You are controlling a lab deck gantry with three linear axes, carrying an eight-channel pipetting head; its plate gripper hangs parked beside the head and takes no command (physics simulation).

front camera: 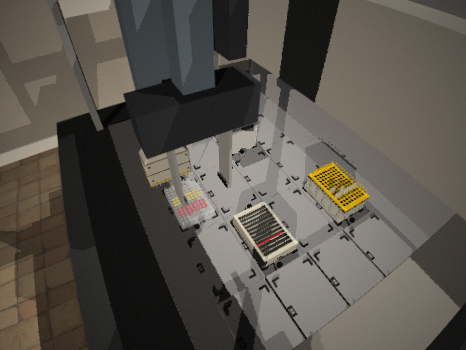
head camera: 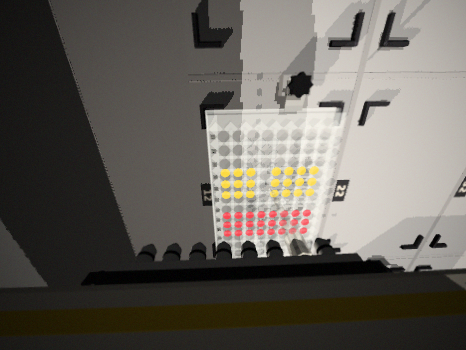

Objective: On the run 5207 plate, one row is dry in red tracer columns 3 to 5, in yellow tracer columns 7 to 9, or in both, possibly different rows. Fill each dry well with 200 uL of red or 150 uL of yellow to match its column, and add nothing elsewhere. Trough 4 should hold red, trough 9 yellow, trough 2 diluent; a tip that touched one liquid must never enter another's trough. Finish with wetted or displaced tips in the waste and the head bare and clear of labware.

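The run 5207 plate (front camera: 192,222) (head camera: 275,117) shows three full red columns and three yellow columns; each yellow column has a gap at the fourth well from the left in the head view. The pipetting head (front camera: 166,165) (head camera: 225,267) is over the plate's area; its seventh nozzle from the left carries one pale tip (head camera: 299,245), whose contents and height I cannot tell. The other nozzles look bare. The parked plate gripper (front camera: 206,195) hangs with its fingers apart and empty, one finger overlapping the plate in view. The trough rack (front camera: 290,246) shows a red trough (front camera: 270,239); yellow and diluent cannot be made out.
The yellow tip rack (front camera: 355,204) stands at the right with some pale tips (front camera: 345,191). The pale waste bin (front camera: 245,141) stands at the back, partly hidden behind the gripper's dark body (front camera: 195,122). A black knob (head camera: 300,84) sits beyond the plate's far edge.
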